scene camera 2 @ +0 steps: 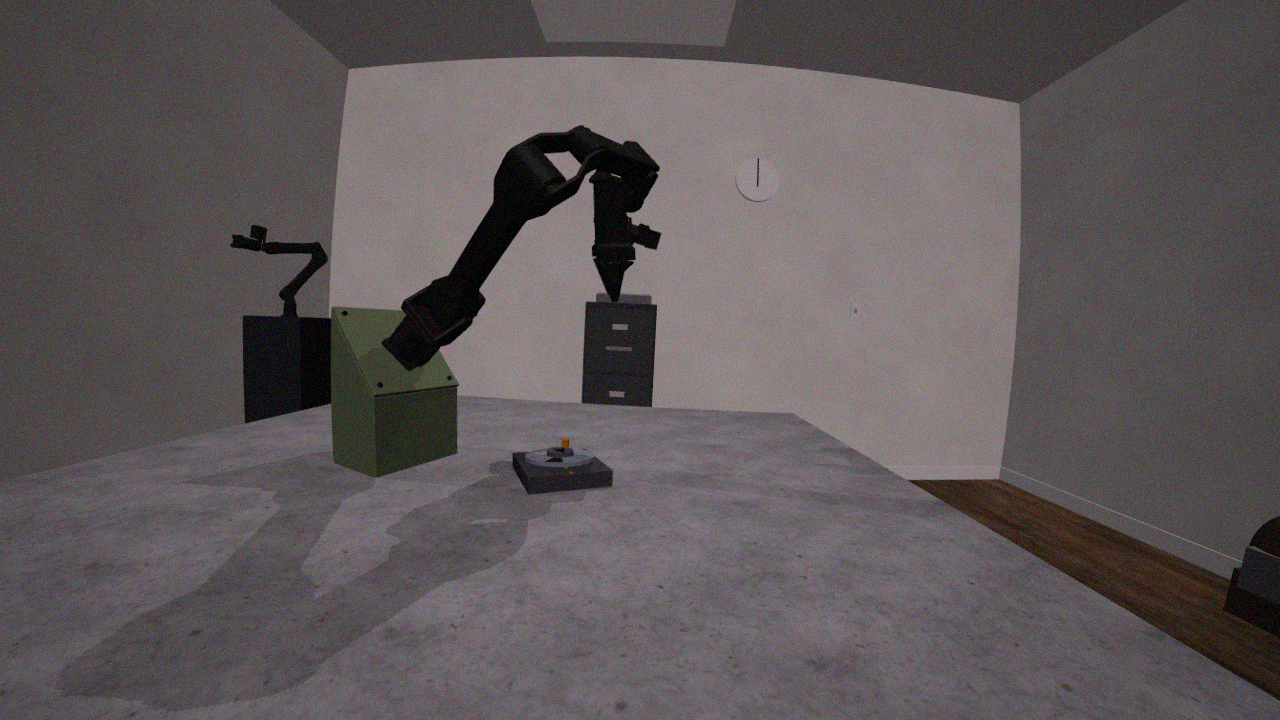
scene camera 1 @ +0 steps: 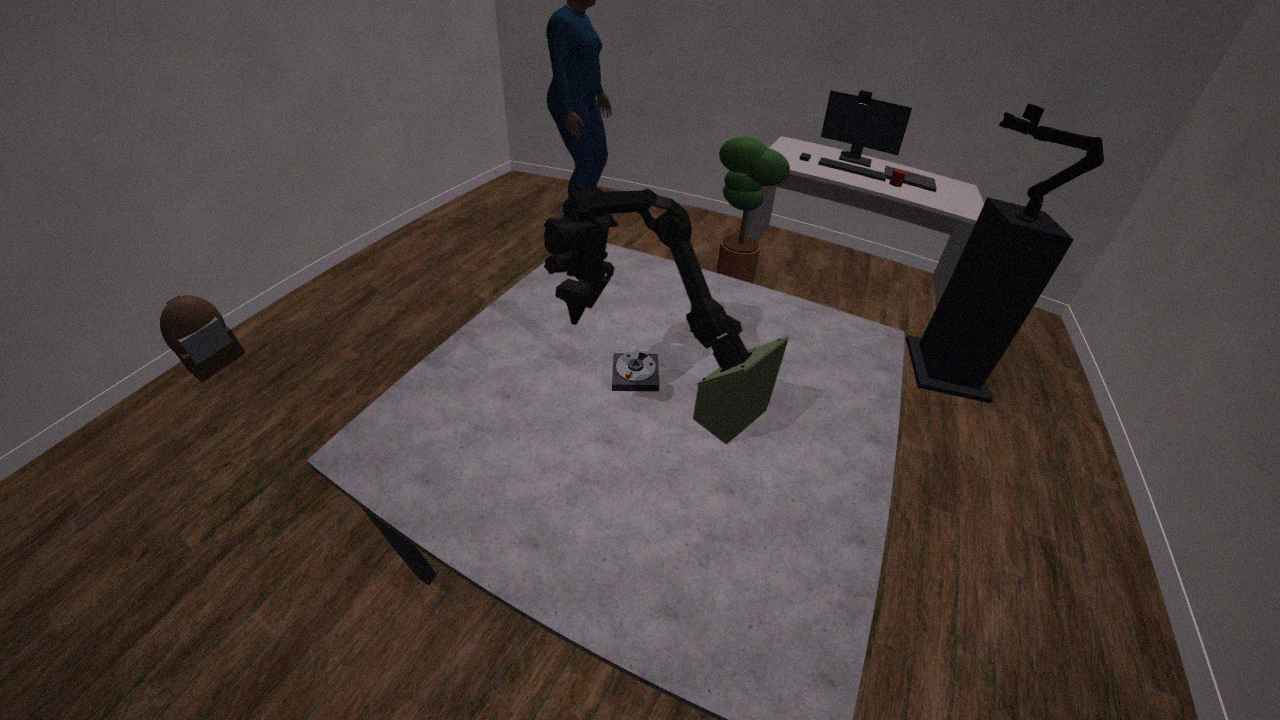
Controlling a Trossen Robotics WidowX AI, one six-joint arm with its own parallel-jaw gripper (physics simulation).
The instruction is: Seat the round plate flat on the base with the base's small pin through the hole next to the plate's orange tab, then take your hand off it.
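The round grey plate lies on the dark square base and looks about level. A raised grey hub is at its middle. An upright orange piece, apparently the tab, stands near the plate's edge on the scene camera 1 side. A tiny orange spot shows at the opposite edge in the scene camera 2 view. Whether the small pin is through the hole beside the tab is too small to tell. My gripper is open and empty, high above the table and apart from the plate, pointing down.
My arm is mounted on a green slanted block beside the base, on the grey table. A person stands beyond the table. A potted plant, a desk and a black pedestal stand away from it.
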